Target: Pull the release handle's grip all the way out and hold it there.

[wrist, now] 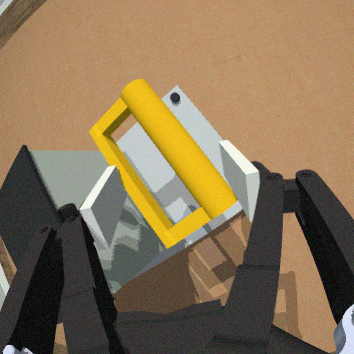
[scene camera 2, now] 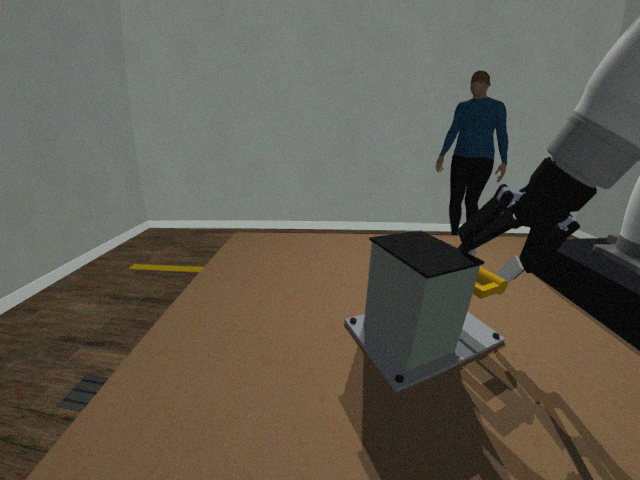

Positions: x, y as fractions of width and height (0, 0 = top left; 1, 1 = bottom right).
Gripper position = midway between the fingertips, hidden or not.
Labels:
My gripper shows in the wrist view (0.48, 0.48) and in scene camera 2 (0.74, 0.58).

